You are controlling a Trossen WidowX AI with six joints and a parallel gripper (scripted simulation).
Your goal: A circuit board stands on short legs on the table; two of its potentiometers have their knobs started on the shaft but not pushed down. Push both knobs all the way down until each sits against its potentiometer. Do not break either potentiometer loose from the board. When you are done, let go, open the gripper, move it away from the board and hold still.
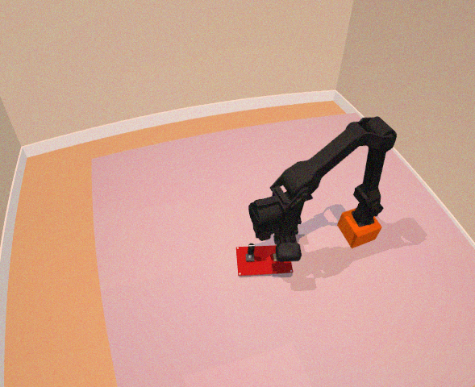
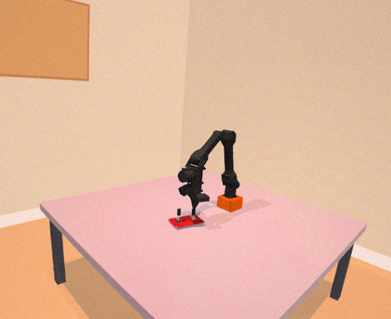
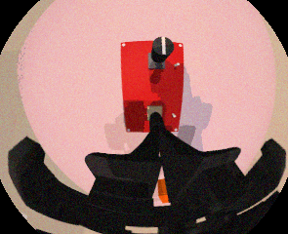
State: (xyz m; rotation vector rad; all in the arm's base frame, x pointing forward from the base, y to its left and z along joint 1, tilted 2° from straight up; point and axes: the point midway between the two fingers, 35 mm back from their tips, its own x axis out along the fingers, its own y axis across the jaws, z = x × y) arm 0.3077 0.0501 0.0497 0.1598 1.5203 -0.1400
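Now: the black knob 80 mm ahead of my gripper tip and 20 mm to the right of it.
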